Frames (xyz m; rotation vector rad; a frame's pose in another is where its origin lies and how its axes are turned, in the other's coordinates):
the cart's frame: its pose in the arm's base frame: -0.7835 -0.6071 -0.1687 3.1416 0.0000 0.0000
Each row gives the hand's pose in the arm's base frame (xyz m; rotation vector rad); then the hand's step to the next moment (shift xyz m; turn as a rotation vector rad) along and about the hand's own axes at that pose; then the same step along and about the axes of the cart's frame.
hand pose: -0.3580 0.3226 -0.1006 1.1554 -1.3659 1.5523
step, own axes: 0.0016 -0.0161 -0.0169 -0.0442 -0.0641 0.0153
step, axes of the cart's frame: 0.0122 -0.0190 -0.0061 0.0761 0.0047 0.0220
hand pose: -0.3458 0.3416 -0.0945 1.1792 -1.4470 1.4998
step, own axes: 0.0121 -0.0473 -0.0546 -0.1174 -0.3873 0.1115
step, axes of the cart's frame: 0.0340 -0.0578 -0.0296 0.4153 0.0609 -0.0076
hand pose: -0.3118 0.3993 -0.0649 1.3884 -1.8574 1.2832
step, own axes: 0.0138 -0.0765 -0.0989 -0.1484 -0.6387 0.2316
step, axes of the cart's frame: 0.0508 -0.0780 -0.0847 0.6753 0.1636 -0.0280
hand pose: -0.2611 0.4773 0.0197 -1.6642 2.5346 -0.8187
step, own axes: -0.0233 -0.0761 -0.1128 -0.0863 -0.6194 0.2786
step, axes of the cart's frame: 0.0440 -0.0443 -0.1231 0.6446 0.2307 0.0036
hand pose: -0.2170 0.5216 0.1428 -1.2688 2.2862 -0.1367
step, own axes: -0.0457 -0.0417 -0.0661 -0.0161 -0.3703 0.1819
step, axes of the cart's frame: 0.0194 -0.0037 -0.0883 0.3776 0.1644 0.0292
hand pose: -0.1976 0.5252 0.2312 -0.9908 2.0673 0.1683
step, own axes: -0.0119 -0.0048 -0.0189 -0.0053 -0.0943 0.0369
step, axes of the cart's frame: -0.0041 0.0044 -0.0220 0.0908 0.0452 0.0004
